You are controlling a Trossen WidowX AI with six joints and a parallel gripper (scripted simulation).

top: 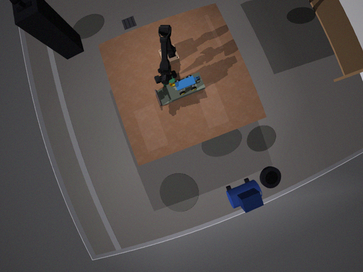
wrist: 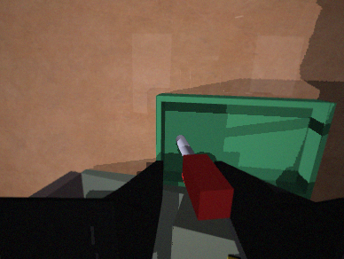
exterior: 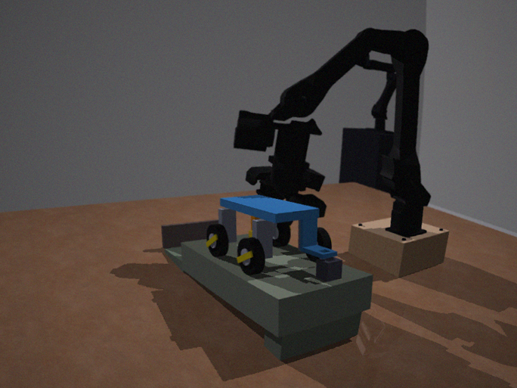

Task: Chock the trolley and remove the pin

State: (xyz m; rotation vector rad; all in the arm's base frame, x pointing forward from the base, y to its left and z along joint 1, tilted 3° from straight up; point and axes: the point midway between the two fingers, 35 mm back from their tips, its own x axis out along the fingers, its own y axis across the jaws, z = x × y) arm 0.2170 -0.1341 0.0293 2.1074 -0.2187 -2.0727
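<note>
Now: the green tray 6 cm below my gripper tip and 3 cm to the left of it. From my gripper tip the other things lie so: dark end stop 12 cm ahead, 11 cm to the right, 2 cm below; then yellow chock 6 cm ahead, 5 cm to the left, 3 cm above; then red-headed stop pin right at my gripper tip.
</note>
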